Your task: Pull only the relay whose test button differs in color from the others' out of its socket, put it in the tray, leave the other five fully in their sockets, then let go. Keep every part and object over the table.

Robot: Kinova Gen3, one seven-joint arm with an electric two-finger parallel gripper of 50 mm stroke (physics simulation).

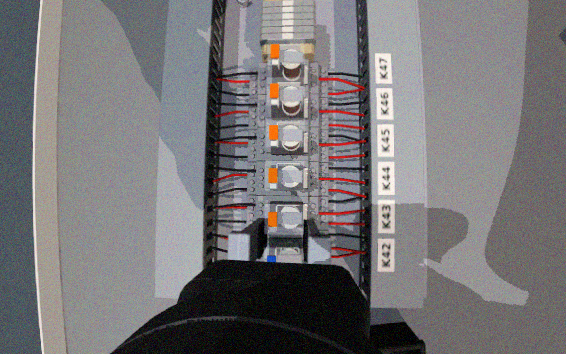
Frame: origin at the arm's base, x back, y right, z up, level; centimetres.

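Where they show: gripper, between the fingertips: [285,232].
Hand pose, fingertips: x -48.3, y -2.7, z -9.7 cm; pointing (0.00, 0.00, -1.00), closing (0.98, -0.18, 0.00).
Each offset is from my fingertips to the top centre of the thing. "spot": to the spot under its first point.
Relays with clear round tops stand in a column. Five show orange test buttons: the relays by K47 @[dx +2.2, dy +13.2, dz +2.2 cm] [291,60], K46 @[dx +1.7, dy +10.3, dz +2.2 cm] [291,97], K45 @[dx +1.2, dy +7.3, dz +2.2 cm] [292,137], K44 @[dx +0.7, dy +4.3, dz +2.2 cm] [292,176] and K43 @[dx +0.2, dy +1.3, dz +2.2 cm] [291,218] sit in their sockets. The relay with the blue test button @[dx -0.3, dy -1.7, dz +2.2 cm] [288,251], by label K42, is at the near end, partly hidden by the gripper body. My gripper [285,232] is shut on this blue-button relay, one finger on each side. How deep it sits in its socket is hidden. The tray does not show.
Black slotted wire ducts @[dx +10.3, dy +7.5, dz -0.5 cm] [363,150] run along both sides, with red and black wires to the sockets. A ribbed terminal block @[dx +2.9, dy +17.1, dz -0.1 cm] [288,20] stands beyond K47. White labels @[spot: dx +8.1, dy +0.0, dz -0.4 cm] [386,216] line the right panel. A pale table edge [49,175] runs down the left.
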